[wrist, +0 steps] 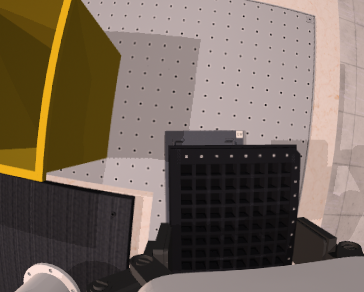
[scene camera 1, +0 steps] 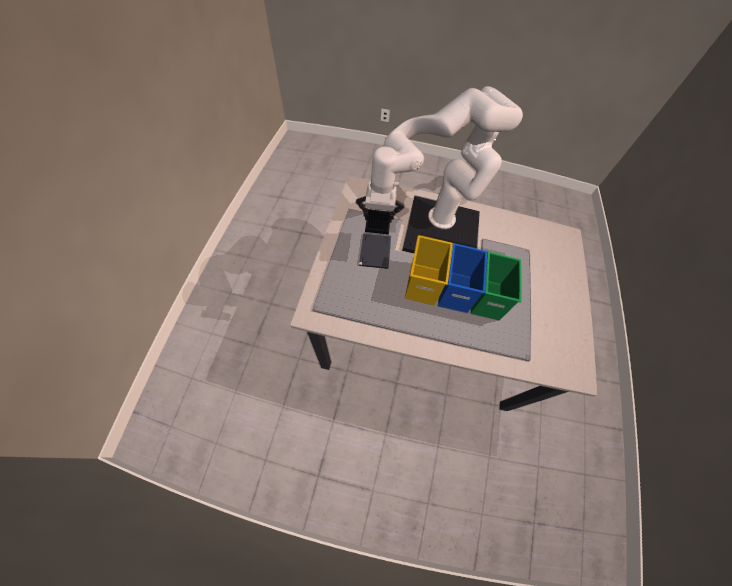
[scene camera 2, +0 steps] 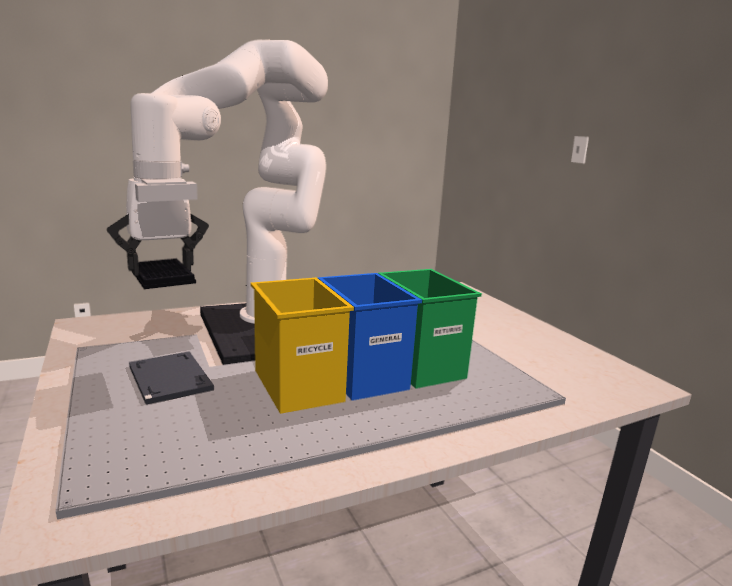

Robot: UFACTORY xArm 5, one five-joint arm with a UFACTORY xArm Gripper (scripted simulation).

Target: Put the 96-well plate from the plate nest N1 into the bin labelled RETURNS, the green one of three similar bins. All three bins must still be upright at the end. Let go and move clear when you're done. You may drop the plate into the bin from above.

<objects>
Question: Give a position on a black 96-well plate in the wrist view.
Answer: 206, 178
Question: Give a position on a green returns bin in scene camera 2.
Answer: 445, 320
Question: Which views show the yellow recycle bin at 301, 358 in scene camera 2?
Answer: The wrist view, scene camera 1 and scene camera 2: all of them.
</objects>
